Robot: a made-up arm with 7 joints. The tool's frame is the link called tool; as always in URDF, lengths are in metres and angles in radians. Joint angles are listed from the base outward. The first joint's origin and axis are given. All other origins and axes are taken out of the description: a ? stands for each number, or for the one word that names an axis. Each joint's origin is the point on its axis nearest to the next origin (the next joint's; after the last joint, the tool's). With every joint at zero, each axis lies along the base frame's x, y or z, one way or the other. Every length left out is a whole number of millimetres.
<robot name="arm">
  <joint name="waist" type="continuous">
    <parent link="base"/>
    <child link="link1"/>
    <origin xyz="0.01 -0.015 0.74"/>
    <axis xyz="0 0 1"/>
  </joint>
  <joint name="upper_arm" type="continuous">
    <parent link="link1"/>
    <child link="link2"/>
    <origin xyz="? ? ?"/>
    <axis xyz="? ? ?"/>
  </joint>
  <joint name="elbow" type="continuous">
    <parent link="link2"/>
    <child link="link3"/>
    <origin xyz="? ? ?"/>
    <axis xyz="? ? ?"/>
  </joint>
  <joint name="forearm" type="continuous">
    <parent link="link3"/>
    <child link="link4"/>
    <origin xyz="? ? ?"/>
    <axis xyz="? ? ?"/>
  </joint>
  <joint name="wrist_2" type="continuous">
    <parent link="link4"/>
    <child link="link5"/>
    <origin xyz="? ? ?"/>
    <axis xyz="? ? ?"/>
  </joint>
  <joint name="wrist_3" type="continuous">
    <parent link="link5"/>
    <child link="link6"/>
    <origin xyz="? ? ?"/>
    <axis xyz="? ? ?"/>
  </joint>
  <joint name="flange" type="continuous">
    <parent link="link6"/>
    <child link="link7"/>
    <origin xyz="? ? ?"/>
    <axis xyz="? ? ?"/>
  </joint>
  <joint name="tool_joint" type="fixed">
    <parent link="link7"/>
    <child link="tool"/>
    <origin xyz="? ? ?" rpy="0 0 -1.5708"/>
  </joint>
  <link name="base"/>
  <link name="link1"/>
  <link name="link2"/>
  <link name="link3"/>
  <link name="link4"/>
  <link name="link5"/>
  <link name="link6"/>
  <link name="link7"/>
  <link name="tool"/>
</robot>
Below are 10 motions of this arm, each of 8 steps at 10 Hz.
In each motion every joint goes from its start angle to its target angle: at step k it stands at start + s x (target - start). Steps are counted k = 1, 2, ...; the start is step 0. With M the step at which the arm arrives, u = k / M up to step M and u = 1 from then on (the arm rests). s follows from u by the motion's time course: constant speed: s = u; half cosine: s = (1 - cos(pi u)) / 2; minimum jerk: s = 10 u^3 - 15 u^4 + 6 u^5.
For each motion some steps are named. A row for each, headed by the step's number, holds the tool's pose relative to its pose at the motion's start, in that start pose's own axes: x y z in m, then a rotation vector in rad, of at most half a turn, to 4 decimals.
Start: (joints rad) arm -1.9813 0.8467 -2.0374 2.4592 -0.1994 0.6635 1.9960
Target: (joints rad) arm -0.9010 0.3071 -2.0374 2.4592 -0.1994 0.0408 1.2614
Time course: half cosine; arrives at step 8
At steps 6, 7, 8:
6: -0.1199 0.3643 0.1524 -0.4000 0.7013 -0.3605
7: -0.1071 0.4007 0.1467 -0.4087 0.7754 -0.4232
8: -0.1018 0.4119 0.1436 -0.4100 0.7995 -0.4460

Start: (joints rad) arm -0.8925 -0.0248 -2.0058 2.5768 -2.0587 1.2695 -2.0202
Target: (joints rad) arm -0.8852 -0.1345 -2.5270 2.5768 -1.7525 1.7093 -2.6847
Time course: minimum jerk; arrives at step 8
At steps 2, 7, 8:
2: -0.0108 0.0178 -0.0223 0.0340 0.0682 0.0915
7: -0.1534 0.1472 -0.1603 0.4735 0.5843 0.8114
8: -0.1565 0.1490 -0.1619 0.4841 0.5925 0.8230

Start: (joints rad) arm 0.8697 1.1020 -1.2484 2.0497 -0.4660 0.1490 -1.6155
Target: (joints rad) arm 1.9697 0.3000 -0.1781 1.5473 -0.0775 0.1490 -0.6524
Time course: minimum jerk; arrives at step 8
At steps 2, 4, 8:
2: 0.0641 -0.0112 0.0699 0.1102 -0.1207 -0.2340
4: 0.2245 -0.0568 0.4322 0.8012 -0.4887 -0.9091
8: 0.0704 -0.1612 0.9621 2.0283 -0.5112 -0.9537

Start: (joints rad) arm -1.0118 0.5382 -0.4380 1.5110 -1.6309 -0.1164 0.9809
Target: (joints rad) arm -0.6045 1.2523 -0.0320 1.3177 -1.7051 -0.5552 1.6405
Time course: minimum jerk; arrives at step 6
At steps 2, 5, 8:
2: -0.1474 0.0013 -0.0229 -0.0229 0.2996 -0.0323
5: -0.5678 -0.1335 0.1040 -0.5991 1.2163 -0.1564
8: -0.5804 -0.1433 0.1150 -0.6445 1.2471 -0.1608

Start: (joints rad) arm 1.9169 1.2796 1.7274 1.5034 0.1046 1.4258 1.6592
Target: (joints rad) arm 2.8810 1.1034 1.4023 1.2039 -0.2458 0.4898 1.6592
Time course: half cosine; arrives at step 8
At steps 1, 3, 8:
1: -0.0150 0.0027 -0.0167 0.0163 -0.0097 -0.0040
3: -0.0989 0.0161 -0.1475 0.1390 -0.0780 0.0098
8: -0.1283 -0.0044 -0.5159 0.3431 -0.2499 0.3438

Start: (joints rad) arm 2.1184 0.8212 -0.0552 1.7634 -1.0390 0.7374 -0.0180
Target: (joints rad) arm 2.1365 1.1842 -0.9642 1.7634 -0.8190 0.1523 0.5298
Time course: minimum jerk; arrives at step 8
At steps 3, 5, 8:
3: 0.0119 -0.0575 -0.0809 -0.0902 -0.0452 -0.1709
5: 0.0436 -0.1591 -0.1618 -0.1861 -0.2067 -0.4026
8: 0.0703 -0.2123 -0.1796 -0.1974 -0.3431 -0.5031

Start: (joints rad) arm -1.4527 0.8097 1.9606 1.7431 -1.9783 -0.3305 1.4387
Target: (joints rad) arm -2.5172 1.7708 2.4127 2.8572 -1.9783 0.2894 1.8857
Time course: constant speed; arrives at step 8
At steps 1, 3, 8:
1: 0.0845 0.0772 0.0763 0.2220 -0.2543 -0.0432
3: 0.1847 0.2170 0.3353 0.7469 -0.7095 -0.1215
8: -0.1778 0.0939 1.1324 2.5507 -1.0657 -0.2258

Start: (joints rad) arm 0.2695 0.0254 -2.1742 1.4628 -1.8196 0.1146 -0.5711
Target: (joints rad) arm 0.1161 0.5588 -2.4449 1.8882 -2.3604 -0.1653 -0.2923
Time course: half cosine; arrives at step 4
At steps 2, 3, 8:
2: 0.0536 -0.0627 0.0680 -0.3107 -0.1520 0.3319
3: 0.0946 -0.0878 0.1317 -0.5113 -0.1993 0.5993
8: 0.1125 -0.0930 0.1616 -0.5933 -0.2033 0.7128

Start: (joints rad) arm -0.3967 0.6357 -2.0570 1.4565 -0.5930 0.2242 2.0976
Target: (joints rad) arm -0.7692 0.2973 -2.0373 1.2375 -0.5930 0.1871 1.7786
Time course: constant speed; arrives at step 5
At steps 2, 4, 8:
2: 0.0833 0.0766 -0.0978 0.0489 -0.2286 0.0374
4: 0.1816 0.1583 -0.1617 0.0701 -0.4461 0.0498
8: 0.2341 0.1989 -0.1807 0.0710 -0.5485 0.0460

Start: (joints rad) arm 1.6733 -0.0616 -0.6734 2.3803 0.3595 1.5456 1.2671
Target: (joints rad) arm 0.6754 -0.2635 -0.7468 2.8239 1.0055 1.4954 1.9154
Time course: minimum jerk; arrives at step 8
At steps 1, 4, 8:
1: 0.0006 0.0047 0.0069 0.0058 0.0139 -0.0186
4: 0.0468 0.0635 0.2284 0.1689 0.4604 -0.4445
8: 0.1114 -0.0461 0.4026 0.3066 0.8929 -0.6033

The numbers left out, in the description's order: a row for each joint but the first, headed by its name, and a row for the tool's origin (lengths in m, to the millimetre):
upper_arm: xyz 0.028 -0.001 0, axis 0 1 0
elbow: xyz 0.015 0 0.413, axis 0 0 1
forearm: xyz 0.117 -0.046 0, axis 0 -1 0
wrist_2: xyz 0.039 0 -0.202, axis 0 0 -1
wrist_3: xyz 0.013 0.022 0, axis 0 1 0
flange: xyz 0.119 0 -0.147, axis 0 0 -1
tool: xyz 0.003 -0.008 0

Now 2 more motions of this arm.
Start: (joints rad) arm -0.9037 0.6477 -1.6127 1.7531 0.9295 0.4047 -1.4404
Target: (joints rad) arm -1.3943 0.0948 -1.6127 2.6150 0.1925 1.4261 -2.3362
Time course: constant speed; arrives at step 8
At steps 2, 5, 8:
2: 0.0740 -0.0400 0.0151 -0.0317 0.0578 0.3027
5: 0.1729 -0.1439 0.0866 -0.2069 0.1262 0.7132
8: 0.2369 -0.2837 0.2189 -0.5095 0.2632 0.9724

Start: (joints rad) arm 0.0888 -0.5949 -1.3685 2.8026 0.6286 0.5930 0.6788
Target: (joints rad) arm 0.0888 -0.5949 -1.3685 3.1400 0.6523 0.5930 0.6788
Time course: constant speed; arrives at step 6
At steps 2, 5, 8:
2: -0.0343 0.0024 0.0281 0.0332 0.1033 0.0306
5: -0.0801 0.0016 0.0763 0.0816 0.2585 0.0774
8: -0.0937 0.0002 0.0938 0.0974 0.3102 0.0932

